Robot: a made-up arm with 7 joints.
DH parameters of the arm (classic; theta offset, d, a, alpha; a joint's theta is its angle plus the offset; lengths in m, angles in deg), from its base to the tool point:
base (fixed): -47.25 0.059 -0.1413 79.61
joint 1: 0 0.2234 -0.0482 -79.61
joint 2: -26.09 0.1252 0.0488 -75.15
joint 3: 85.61 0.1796 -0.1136 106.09
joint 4: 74.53 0.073 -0.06 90
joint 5: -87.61 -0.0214 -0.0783 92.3
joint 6: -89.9 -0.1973 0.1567 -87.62
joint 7: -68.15 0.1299 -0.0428 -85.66
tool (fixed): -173.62 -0.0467 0 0
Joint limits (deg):
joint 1: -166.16..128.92
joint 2: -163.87..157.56
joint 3: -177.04..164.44
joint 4: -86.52..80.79
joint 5: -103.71..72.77
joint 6: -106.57..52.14
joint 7: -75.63..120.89
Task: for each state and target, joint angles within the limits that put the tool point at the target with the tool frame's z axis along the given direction. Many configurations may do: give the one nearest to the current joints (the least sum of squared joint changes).
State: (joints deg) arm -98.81 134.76 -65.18 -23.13 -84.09 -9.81 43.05
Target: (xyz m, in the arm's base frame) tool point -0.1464 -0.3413 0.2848 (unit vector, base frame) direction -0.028 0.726 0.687
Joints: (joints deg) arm -125.76 83.96 -68.88 -15.33 -89.58 11.60 84.11
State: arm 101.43 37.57 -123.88 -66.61 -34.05 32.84 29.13
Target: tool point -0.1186 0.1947 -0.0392 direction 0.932 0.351 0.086
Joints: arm 79.22 25.28 -115.80 -65.56 -71.14 23.21 33.04
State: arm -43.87 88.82 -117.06 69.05 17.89 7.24 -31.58
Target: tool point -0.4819 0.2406 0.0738 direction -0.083 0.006 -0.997
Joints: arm -4.94 88.81 -154.13 58.31 8.66 11.38 -7.05
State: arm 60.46 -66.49 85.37 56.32 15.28 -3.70 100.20
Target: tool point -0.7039 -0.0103 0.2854 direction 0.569 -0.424 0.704
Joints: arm 70.82 -79.35 37.28 32.31 0.46 3.99 120.89
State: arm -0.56 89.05 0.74 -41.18 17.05 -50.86 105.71
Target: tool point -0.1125 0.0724 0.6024 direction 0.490 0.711 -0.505
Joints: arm -27.03 89.18 -31.59 -31.40 21.88 -15.36 94.83
